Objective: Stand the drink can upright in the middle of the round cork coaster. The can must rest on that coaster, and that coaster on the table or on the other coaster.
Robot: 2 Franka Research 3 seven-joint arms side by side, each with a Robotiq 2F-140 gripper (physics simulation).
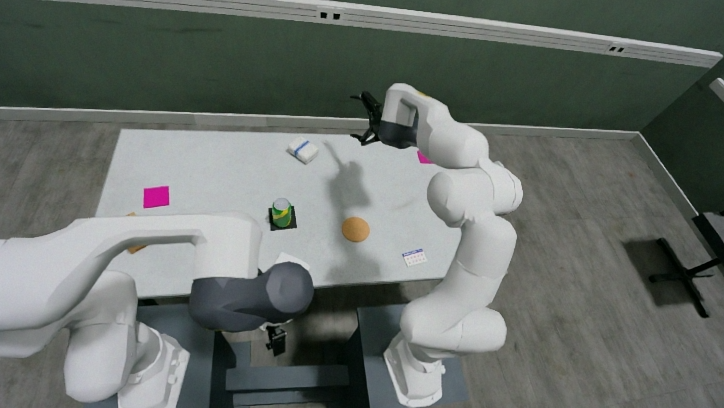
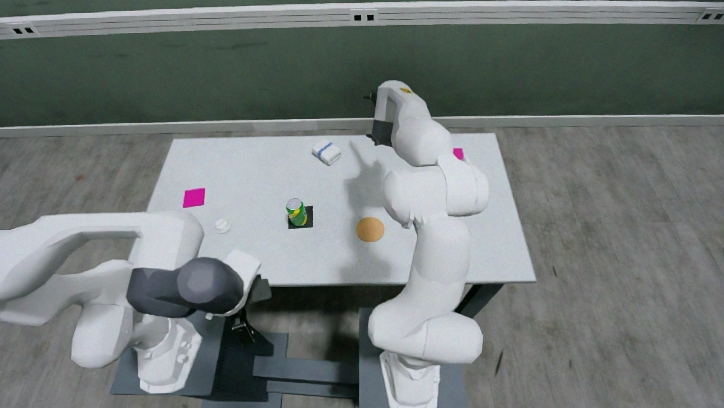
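Observation:
The green and yellow drink can [image 1: 281, 213] [image 2: 296, 212] stands upright on the black square coaster [image 1: 293, 223] [image 2: 309, 215], left of the round cork coaster. The round cork coaster [image 1: 355, 229] [image 2: 370, 229] lies flat on the table and bears nothing. My right gripper [image 1: 353, 116] [image 2: 367, 116] is open and empty, high over the far side of the table, beyond the can and both coasters. My left gripper [image 1: 276, 340] [image 2: 244, 331] is in front of the table's near edge, away from the can. It is mostly hidden by its wrist, so its opening is unclear.
A white packet with a blue stripe [image 1: 302, 150] [image 2: 326, 152] lies at the back of the table [image 1: 217, 167] [image 2: 243, 177]. A magenta square [image 1: 156, 197] [image 2: 194, 198] lies at the left. A calendar card [image 1: 414, 257] lies right of the cork coaster. A small white round thing [image 2: 222, 225] lies near the left arm.

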